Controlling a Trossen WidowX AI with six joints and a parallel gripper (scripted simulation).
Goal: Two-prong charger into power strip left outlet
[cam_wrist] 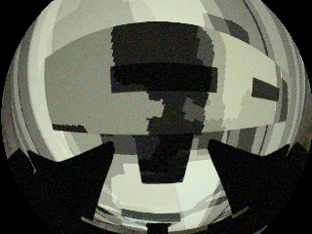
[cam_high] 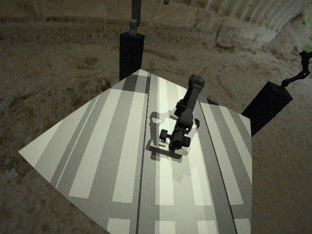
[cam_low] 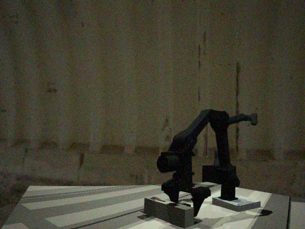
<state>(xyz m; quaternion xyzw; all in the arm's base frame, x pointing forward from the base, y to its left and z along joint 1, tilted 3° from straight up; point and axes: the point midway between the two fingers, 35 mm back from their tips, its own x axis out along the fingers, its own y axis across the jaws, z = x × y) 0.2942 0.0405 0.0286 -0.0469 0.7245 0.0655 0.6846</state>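
My gripper tip is 30 mm short of the charger, 10 mm to the right of it and 10 mm below it.
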